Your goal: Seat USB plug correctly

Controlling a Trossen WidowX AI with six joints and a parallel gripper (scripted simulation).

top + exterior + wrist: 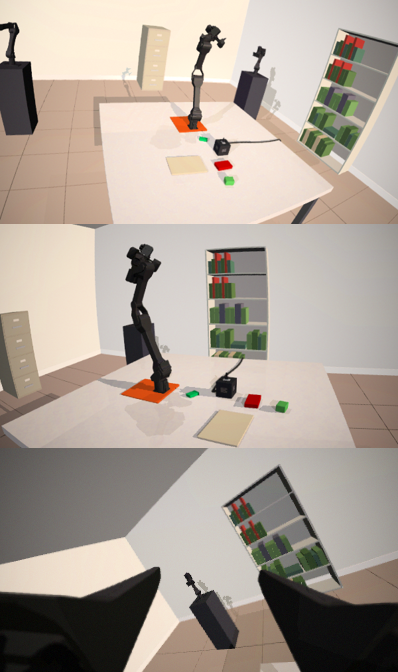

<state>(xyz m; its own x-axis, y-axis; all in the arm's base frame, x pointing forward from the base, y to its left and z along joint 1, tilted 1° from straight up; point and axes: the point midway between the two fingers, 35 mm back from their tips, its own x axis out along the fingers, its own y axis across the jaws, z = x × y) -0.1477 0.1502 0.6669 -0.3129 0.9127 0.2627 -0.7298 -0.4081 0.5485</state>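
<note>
Now: gripper tip 590 mm above the silver USB plug, 470 mm short of it and 100 mm to the left of it. From my gripper tip the other things lie so: green block: 680 mm below, 320 mm ahead, 160 mm to the right; red block: 680 mm below, 600 mm ahead, 160 mm to the right; beige paper sheet: 680 mm below, 550 mm ahead, 370 mm to the right.
</note>
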